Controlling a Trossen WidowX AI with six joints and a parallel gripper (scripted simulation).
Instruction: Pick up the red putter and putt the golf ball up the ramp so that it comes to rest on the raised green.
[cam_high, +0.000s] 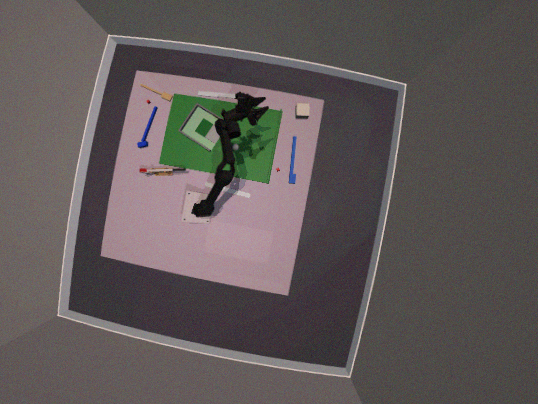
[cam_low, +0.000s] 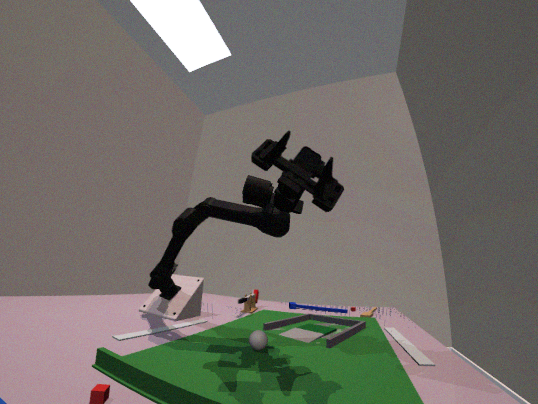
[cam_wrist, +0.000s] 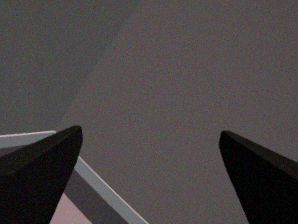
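My gripper tip is now 56 cm to the right of the red putter, 45 cm past it and 32 cm above it. Also, from my gripper tip: beige cube (36 cm below, 18 cm to the right, 18 cm ahead); then white golf ball (35 cm below, 17 cm behind, 16 cm to the left); then green mat (38 cm below, 28 cm to the left, 13 cm behind).
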